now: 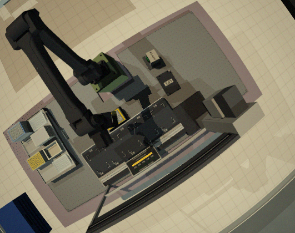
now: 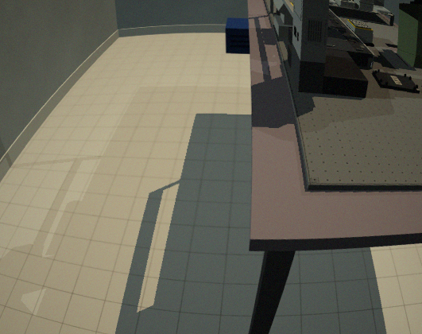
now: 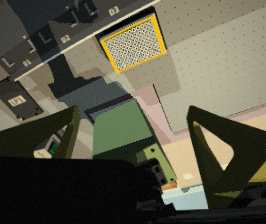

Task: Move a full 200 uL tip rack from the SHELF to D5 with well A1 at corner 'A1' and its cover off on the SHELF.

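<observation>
The yellow tip rack lies 1 cm behind my hand, 1 cm to the left of it and 27 cm below it. From my hand the other things lie so: shelf label (10 cm behind, 36 cm to the right, 32 cm below); ready key box (21 cm behind, 38 cm to the left, 25 cm below); RG nest (31 cm below).
</observation>
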